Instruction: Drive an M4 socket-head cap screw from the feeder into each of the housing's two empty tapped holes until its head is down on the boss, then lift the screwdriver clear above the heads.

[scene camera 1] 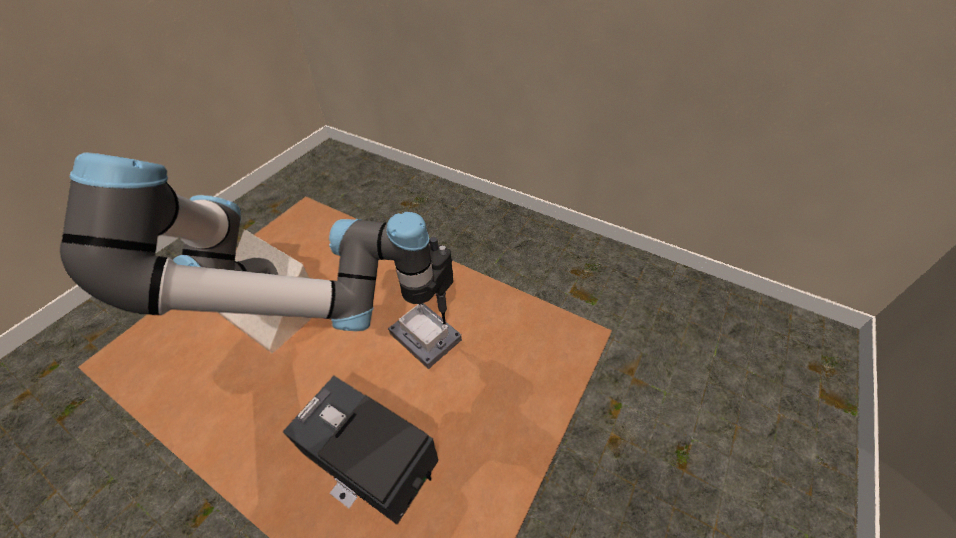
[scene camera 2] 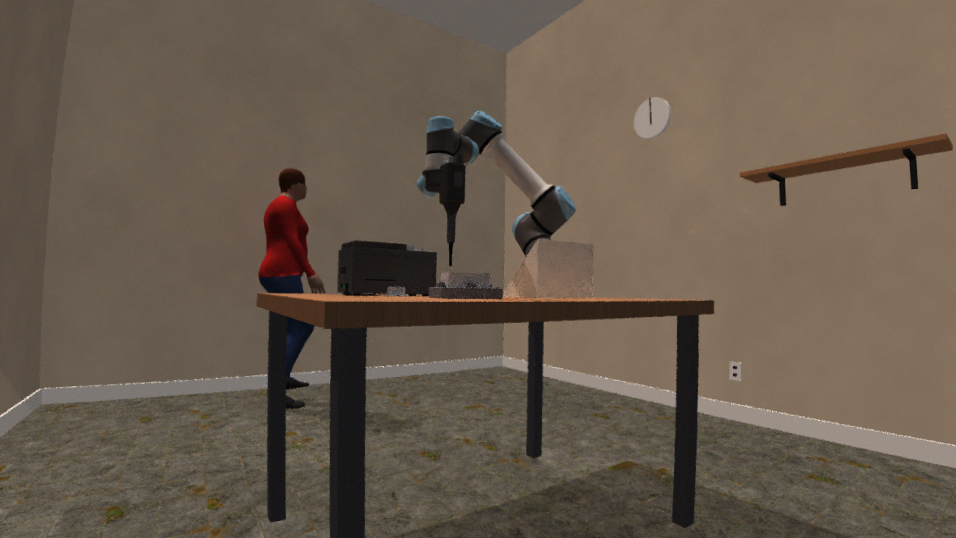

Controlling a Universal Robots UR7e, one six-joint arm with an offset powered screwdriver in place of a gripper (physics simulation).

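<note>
The light grey open-topped housing (scene camera 1: 425,327) (scene camera 2: 473,278) sits in a dark fixture (scene camera 1: 428,362) (scene camera 2: 465,293) on the table. My screwdriver (scene camera 1: 443,319) (scene camera 2: 450,260) points straight down, with its bit tip at the housing's right corner in scene camera 1. In scene camera 2 the tip is just above the housing's top, near its left end. Whether a screw is on the bit is too small to tell, and the holes cannot be made out clearly. The black screw feeder (scene camera 1: 384,444) (scene camera 2: 387,271) stands apart from the housing.
A small light plate (scene camera 1: 343,495) (scene camera 2: 395,291) lies beside the feeder. The arm's pale base block (scene camera 1: 270,337) (scene camera 2: 565,271) stands on the wooden table (scene camera 1: 534,347) (scene camera 2: 508,312). A person in a red top (scene camera 2: 284,234) stands behind the table's left end in scene camera 2.
</note>
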